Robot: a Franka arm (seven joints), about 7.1 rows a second.
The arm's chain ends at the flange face. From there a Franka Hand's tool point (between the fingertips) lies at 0.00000 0.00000 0.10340 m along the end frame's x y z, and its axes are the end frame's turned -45 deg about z.
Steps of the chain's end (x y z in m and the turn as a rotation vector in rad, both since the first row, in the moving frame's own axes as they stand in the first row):
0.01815, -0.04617, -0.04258, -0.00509, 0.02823, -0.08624
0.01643, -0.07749, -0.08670, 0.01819, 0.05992, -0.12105
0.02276, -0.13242, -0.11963, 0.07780, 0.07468, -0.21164
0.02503, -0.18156, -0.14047, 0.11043, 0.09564, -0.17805
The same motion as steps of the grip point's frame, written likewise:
0.04728, -0.01745, -0.04262, -0.02356, 0.01636, -0.08624
0.07229, -0.04048, -0.08690, -0.02951, 0.05523, -0.12105
0.12075, -0.07894, -0.12023, 0.00221, 0.10782, -0.21164
0.16092, -0.11309, -0.14157, 0.01046, 0.14571, -0.17805

